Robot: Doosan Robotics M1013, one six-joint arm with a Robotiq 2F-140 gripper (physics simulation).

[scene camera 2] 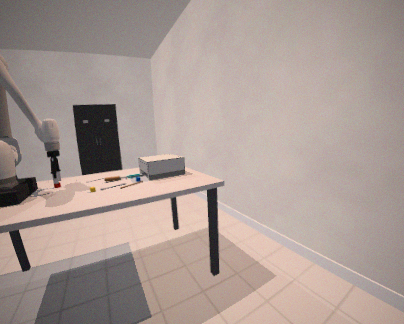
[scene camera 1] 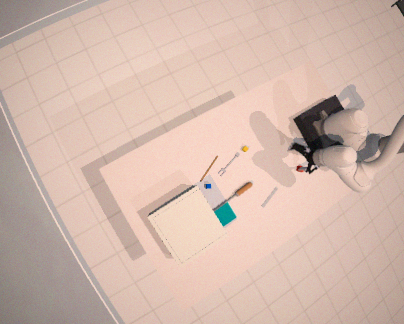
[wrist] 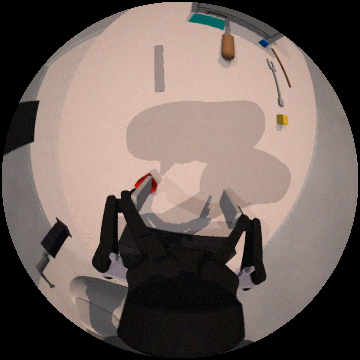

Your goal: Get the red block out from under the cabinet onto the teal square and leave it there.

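The red block sits on the table near the robot's base, well away from the cabinet. My gripper is open and low over the table, with nothing between its fingers. In the wrist view the left finger partly hides the red block, which lies at that finger rather than midway between the two. The teal square lies flat beside the cabinet's front; no block shows on it.
A wooden-handled tool reaches toward the cabinet beside the teal square. A blue block, a brown stick, a fork-like tool and a yellow block lie nearby. A grey strip lies flat.
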